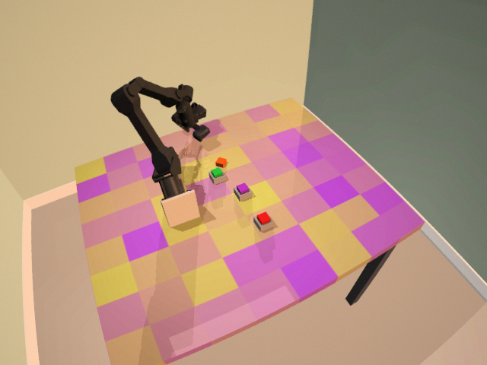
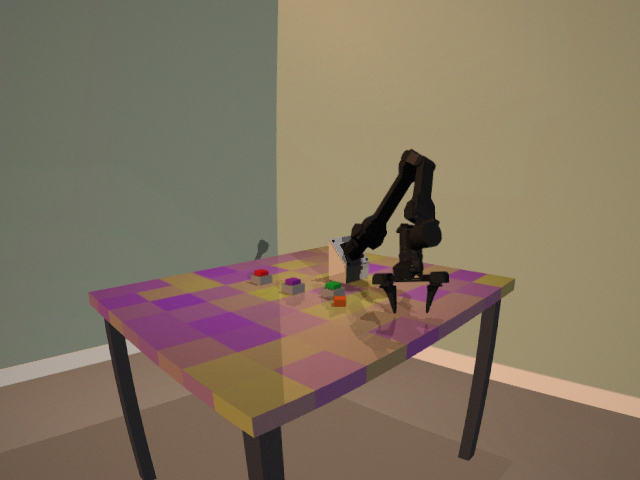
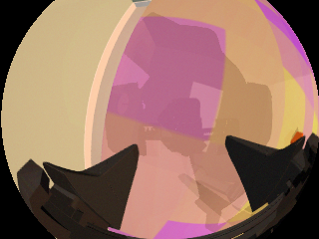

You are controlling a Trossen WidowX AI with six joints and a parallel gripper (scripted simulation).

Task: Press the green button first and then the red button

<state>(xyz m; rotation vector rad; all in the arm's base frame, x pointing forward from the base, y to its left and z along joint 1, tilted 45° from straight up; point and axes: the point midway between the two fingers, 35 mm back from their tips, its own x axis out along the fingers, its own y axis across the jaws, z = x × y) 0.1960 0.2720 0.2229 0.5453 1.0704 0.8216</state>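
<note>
Right now my gripper tip is 3 cm short of the orange block and 20 cm to the left of it. Also, from my gripper tip: red button 3 cm ahead, 53 cm to the right, 2 cm above; purple button 3 cm ahead, 38 cm to the right, 2 cm above; green button 1 cm behind, 27 cm to the right, 2 cm above.
</note>
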